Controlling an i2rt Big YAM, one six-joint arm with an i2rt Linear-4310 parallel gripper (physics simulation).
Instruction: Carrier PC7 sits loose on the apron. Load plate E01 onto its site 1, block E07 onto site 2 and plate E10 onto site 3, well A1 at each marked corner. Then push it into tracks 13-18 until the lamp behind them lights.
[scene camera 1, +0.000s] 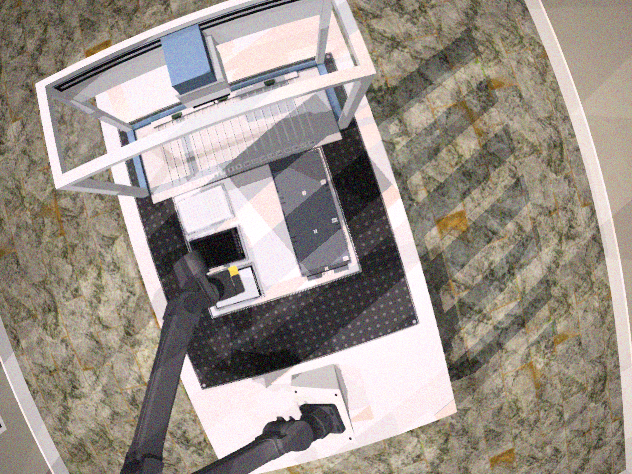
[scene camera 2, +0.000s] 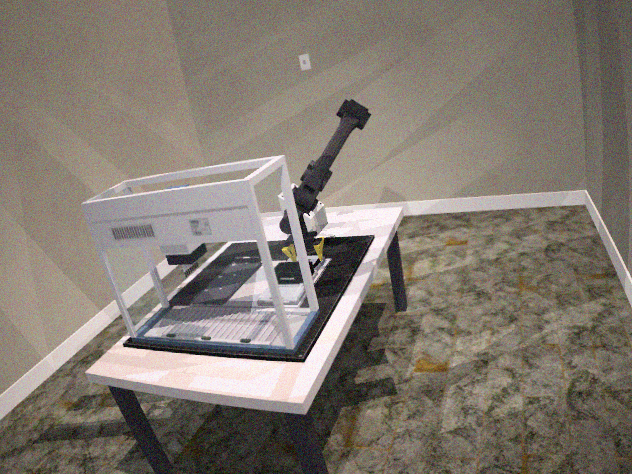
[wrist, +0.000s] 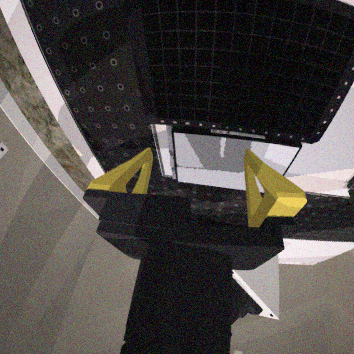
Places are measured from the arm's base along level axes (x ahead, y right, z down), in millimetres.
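Where they show: gripper, between the fingertips: (scene camera 2: 308, 261) (wrist: 196, 152); arm's base, origin of its link: (scene camera 1: 323, 417) (wrist: 242, 293).
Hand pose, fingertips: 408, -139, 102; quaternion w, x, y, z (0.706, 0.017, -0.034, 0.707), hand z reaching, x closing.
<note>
Each offset is from my fingertips to the top centre of the thing, as dx, dy, dz. "spot": to the spot under its first point. Level surfaces: height alone.
My gripper (scene camera 1: 230, 278) (scene camera 2: 305, 253) (wrist: 196, 152) is open and empty, its yellow fingers wide apart above the front plate of the left column. That pale plate @(-22, +35, +4) (scene camera 1: 250, 286) (wrist: 200, 172) is partly hidden by the arm in scene camera 1. Behind it sits a black gridded block @(+86, +32, -24) (scene camera 1: 220, 248) (scene camera 2: 288, 271) (wrist: 240, 65), and farther back a white plate (scene camera 1: 204, 208) (scene camera 2: 280, 295). Right of them lies a long dark grey panel @(+87, +290, +0) (scene camera 1: 311, 209) with small white squares, apparently carrier PC7, with no plates on it. Codes and well A1 are too small to read.
A white-framed machine (scene camera 1: 53, 137) (scene camera 2: 168, 201) stands over the ribbed track deck (scene camera 1: 229, 142) (scene camera 2: 204, 321) at the back. A blue-topped head @(spot: +420, +180, -430) (scene camera 1: 188, 56) hangs from its beam. The black dotted mat @(dz +30) (scene camera 1: 306, 326) (scene camera 2: 352, 255) surrounds the white area. The arm base (scene camera 1: 336, 403) is at the front.
</note>
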